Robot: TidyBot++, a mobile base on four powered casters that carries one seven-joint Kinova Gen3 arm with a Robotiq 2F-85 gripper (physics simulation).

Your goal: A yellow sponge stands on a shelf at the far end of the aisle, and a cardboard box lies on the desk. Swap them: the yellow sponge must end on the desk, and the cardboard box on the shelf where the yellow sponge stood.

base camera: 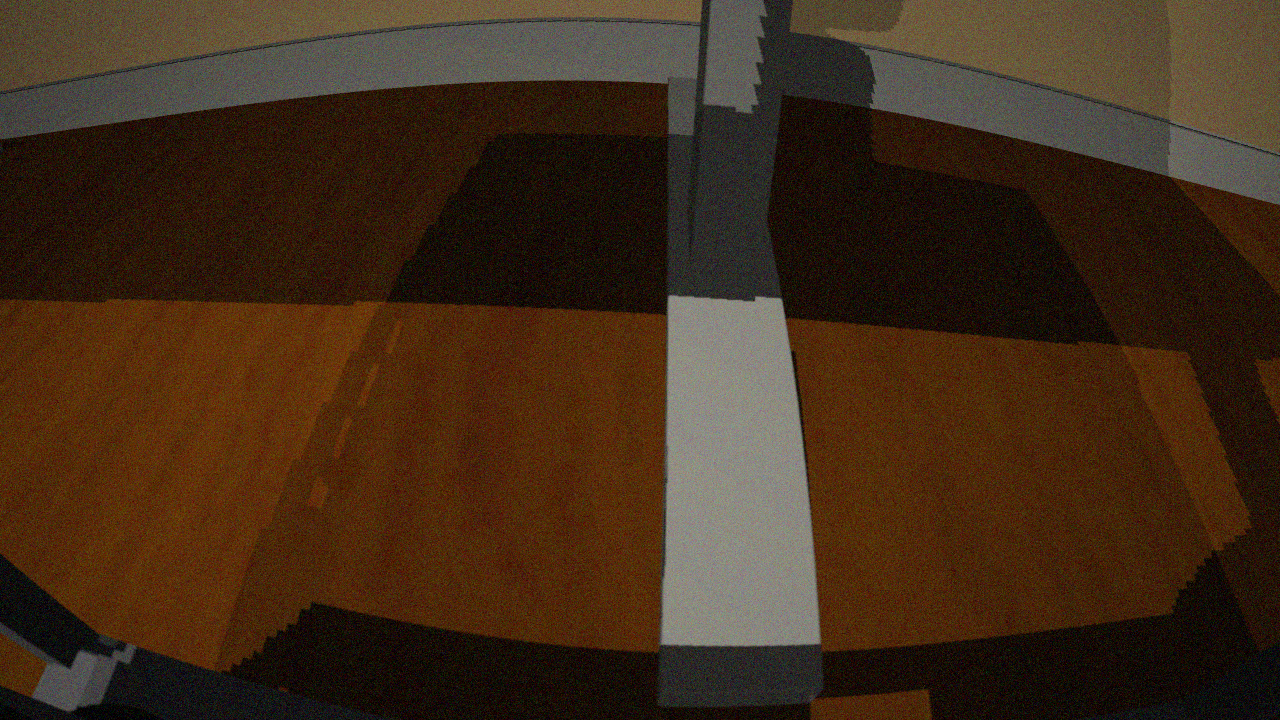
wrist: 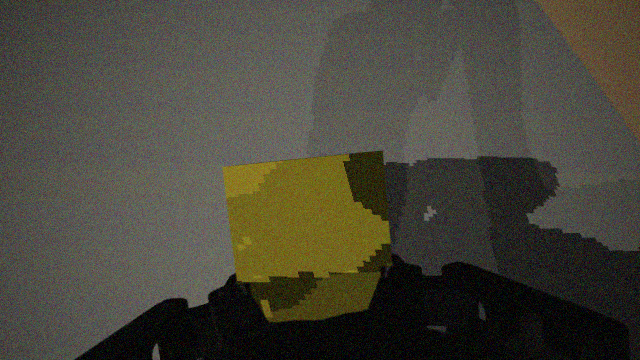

Scene:
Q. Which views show the yellow sponge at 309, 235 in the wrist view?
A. The wrist view only.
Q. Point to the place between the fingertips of my gripper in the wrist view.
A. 315, 272

